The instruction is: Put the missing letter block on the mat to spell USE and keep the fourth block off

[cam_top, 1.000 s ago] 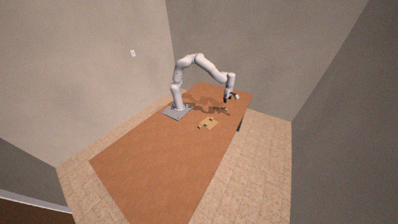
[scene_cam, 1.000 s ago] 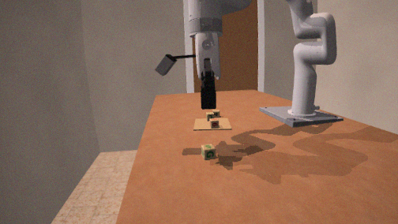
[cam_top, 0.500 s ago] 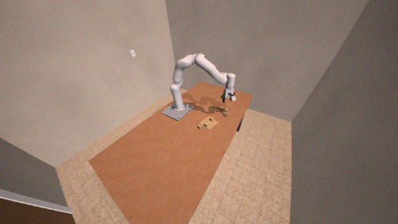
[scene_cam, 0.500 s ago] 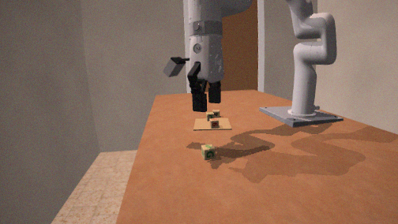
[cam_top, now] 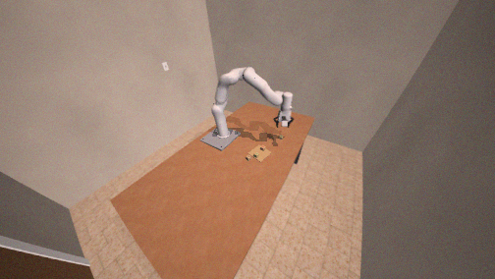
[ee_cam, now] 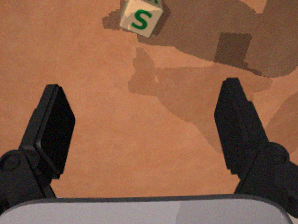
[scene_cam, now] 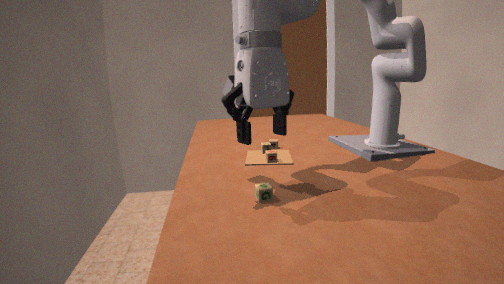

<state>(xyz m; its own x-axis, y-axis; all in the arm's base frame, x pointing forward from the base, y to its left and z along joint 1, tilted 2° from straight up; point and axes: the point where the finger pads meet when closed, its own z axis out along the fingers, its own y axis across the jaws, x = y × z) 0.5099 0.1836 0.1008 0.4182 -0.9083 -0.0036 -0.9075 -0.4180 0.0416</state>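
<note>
Right now my hand is 12 cm above the block. The rest, counted from my hand: mat: 26 cm to the right, 13 cm below, 10 cm behind.
</note>
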